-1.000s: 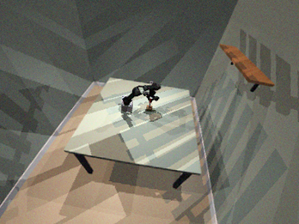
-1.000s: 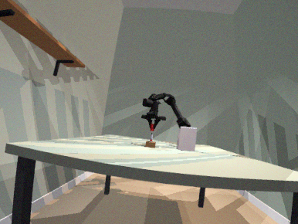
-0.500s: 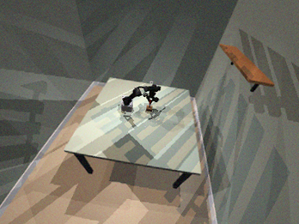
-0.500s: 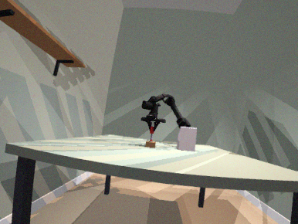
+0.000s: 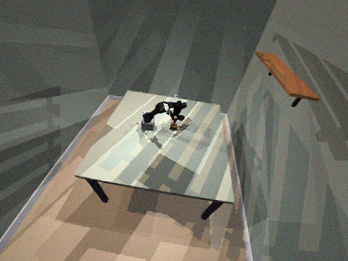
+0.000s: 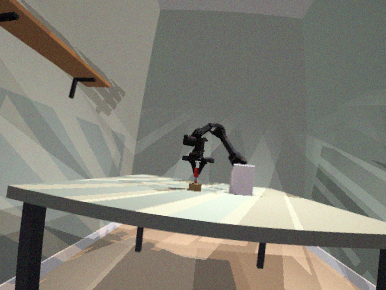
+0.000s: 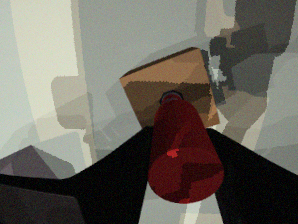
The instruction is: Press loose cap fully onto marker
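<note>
Now: the holder block 8 cm below my gripper tip. The rest, counted from my gripper tip: red cap 1 cm above.
</note>
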